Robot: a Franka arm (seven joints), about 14 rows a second.
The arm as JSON. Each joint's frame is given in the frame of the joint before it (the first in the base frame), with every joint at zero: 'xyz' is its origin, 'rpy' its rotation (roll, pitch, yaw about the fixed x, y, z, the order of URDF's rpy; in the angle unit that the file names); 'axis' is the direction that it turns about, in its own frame. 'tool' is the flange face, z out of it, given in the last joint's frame.
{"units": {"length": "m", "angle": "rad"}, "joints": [
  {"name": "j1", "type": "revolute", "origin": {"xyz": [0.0, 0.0, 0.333], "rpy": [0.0, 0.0, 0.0]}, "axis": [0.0, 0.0, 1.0]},
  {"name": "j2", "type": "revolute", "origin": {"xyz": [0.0, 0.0, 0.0], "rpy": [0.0, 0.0, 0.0]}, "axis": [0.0, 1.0, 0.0]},
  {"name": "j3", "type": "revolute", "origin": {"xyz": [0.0, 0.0, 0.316], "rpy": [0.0, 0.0, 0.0]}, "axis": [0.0, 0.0, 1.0]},
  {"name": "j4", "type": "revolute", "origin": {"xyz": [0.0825, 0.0, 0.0], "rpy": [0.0, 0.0, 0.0]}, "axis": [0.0, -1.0, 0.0]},
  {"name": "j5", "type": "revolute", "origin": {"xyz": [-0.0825, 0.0, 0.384], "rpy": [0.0, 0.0, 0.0]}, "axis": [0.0, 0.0, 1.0]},
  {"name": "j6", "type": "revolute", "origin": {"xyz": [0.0, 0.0, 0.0], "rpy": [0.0, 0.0, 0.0]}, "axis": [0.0, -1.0, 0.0]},
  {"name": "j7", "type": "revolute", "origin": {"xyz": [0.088, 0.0, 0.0], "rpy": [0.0, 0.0, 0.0]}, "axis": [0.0, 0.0, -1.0]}
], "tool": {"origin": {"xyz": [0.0, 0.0, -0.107], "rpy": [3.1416, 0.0, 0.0]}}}
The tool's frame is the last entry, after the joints.
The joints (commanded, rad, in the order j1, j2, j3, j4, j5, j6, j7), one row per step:
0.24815 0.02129 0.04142 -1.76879 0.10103 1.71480 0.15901
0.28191 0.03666 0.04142 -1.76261 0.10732 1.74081 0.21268
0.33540 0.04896 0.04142 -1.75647 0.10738 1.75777 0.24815
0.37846 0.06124 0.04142 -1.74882 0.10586 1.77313 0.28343
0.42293 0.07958 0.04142 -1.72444 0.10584 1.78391 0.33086
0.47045 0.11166 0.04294 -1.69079 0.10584 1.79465 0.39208
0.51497 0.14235 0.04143 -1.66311 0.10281 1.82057 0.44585
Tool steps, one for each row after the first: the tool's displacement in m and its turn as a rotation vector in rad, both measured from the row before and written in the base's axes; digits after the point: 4 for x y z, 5 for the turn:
0.0003 0.0203 -0.0036 0.00587 -0.00979 -0.02358
-0.0061 0.0300 -0.0027 0.00079 -0.00706 0.01645
-0.0052 0.0242 -0.0022 0.00009 -0.00743 0.00673
-0.0044 0.0262 0.0019 0.00428 -0.01095 -0.00388
-0.0039 0.0302 -0.0019 0.00309 -0.00483 -0.01311
-0.0030 0.0274 -0.0029 0.00678 -0.01579 -0.01265

